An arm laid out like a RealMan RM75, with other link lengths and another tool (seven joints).
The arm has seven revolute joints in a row. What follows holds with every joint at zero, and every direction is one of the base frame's.
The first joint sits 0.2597 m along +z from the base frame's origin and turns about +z.
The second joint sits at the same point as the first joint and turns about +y.
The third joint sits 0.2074 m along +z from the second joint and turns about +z.
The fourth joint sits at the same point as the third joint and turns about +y.
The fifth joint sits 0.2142 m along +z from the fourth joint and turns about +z.
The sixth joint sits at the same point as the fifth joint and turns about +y.
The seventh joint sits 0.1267 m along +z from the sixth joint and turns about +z.
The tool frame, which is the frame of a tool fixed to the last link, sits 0.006 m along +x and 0.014 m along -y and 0.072 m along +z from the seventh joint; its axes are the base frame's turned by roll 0, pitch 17.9 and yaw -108.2 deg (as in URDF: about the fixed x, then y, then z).
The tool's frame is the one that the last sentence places.
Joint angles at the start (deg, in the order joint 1, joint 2, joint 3, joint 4, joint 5, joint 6, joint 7):
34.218, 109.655, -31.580, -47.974, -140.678, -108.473, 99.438
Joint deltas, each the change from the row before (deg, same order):
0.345, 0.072, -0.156, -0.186, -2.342, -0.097, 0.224
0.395, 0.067, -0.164, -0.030, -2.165, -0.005, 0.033
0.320, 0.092, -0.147, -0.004, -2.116, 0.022, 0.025
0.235, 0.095, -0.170, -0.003, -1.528, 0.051, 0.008
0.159, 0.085, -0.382, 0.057, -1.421, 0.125, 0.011
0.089, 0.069, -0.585, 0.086, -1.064, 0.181, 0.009
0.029, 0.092, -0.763, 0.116, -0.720, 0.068, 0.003
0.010, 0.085, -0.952, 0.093, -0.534, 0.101, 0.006
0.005, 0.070, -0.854, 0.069, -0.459, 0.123, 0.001
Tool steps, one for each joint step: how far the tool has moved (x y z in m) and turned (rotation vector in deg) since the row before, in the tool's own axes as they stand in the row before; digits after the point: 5 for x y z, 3 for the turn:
-0.00080, 0.00518, -0.00022, -2.322, -0.469, -0.255
-0.00063, 0.00449, 0.00025, -2.076, -0.451, -0.399
-0.00081, 0.00480, 0.00028, -2.032, -0.430, -0.314
-0.00065, 0.00340, 0.00043, -1.494, -0.323, -0.280
-0.00091, 0.00373, 0.00071, -1.554, -0.376, -0.317
-0.00095, 0.00314, 0.00098, -1.363, -0.376, -0.384
-0.00172, 0.00235, 0.00131, -1.119, -0.567, -0.435
-0.00166, 0.00190, 0.00144, -1.070, -0.566, -0.557
-0.00128, 0.00166, 0.00125, -0.950, -0.451, -0.515

